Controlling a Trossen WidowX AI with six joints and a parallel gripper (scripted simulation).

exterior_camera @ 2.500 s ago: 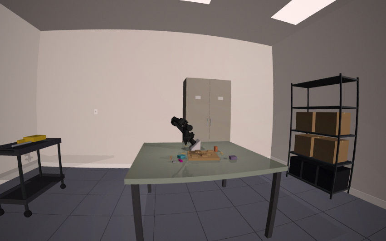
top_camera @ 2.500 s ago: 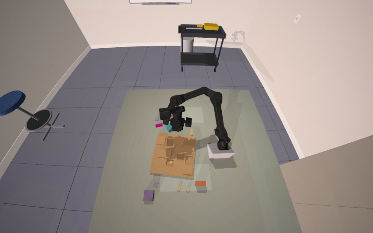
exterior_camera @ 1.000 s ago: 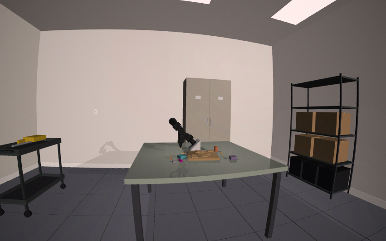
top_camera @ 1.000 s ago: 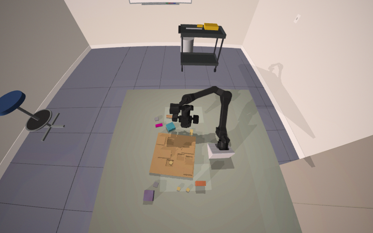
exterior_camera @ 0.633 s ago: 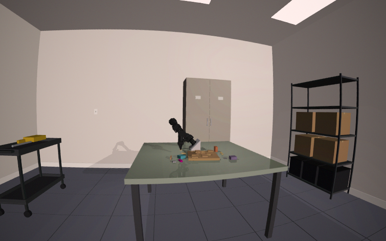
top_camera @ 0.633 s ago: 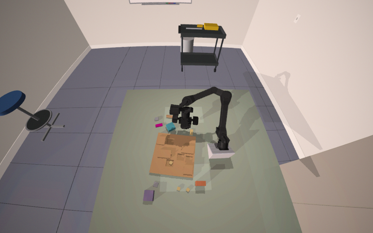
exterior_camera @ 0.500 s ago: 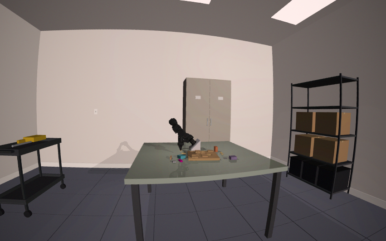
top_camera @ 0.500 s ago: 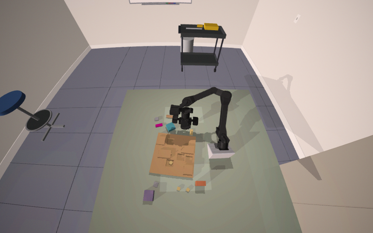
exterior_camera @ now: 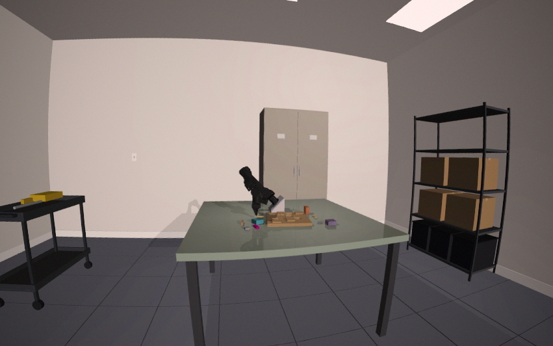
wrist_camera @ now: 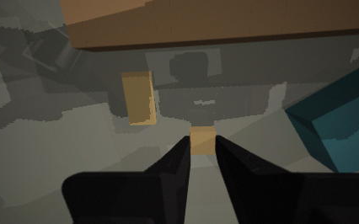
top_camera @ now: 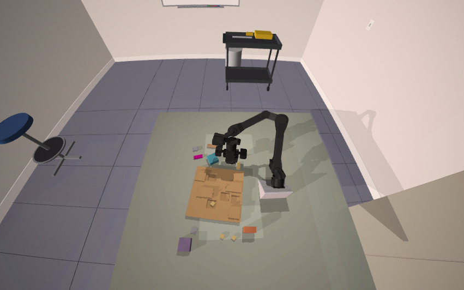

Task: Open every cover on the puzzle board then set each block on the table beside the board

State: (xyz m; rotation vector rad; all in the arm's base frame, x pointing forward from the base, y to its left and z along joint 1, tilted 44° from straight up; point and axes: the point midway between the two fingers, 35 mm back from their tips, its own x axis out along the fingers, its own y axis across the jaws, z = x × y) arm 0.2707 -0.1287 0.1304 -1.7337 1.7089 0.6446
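Right now my gripper tip is 120 mm short of the teal block and 10 mm above it. The rest, counted from my gripper tip: orange stick: 130 mm ahead, 100 mm to the right, 10 mm below; then orange block: 410 mm to the left, 110 mm behind; then magenta bar: 220 mm ahead, 20 mm to the right, 20 mm below.
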